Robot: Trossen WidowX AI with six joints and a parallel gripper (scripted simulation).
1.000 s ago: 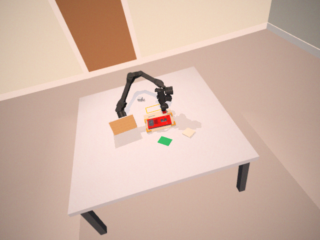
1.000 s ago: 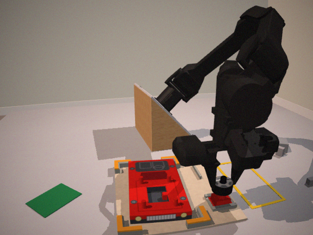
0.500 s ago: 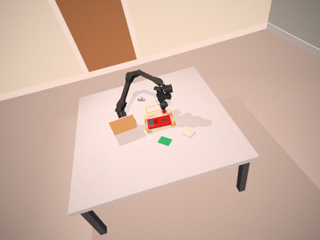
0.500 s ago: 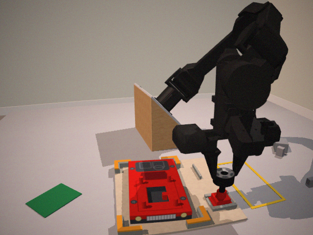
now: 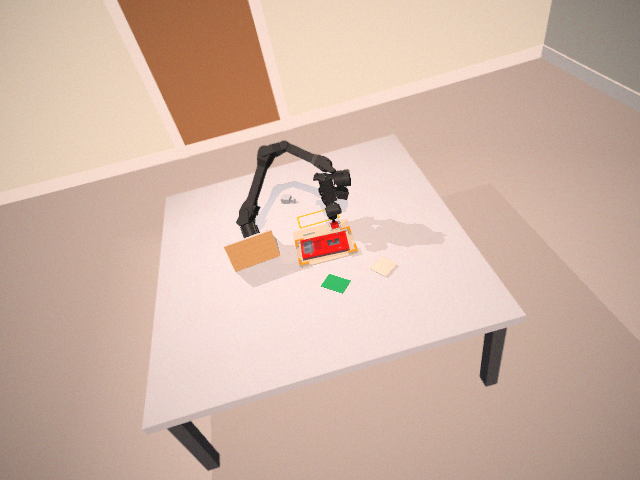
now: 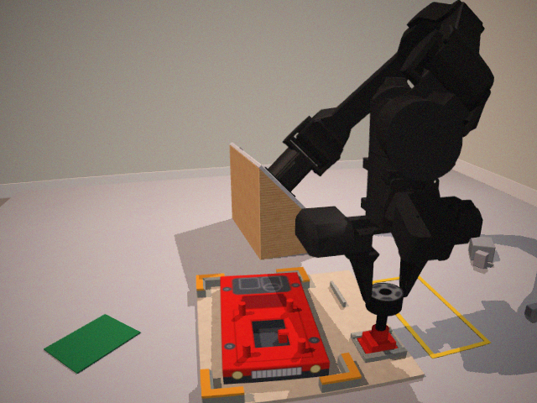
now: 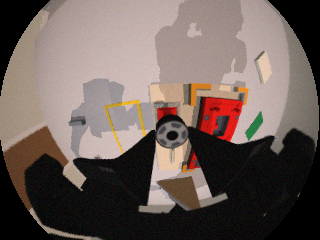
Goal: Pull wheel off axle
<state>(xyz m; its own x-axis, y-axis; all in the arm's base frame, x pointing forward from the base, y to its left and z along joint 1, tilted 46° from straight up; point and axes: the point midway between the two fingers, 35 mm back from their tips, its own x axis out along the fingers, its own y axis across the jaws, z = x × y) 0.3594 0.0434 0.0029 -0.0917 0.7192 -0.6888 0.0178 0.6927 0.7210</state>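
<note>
My gripper tip is 3 cm above the black axle. Round my gripper tip: black wheel (right at my gripper tip); green patch (8 cm behind, 33 cm to the right, 7 cm below).
</note>
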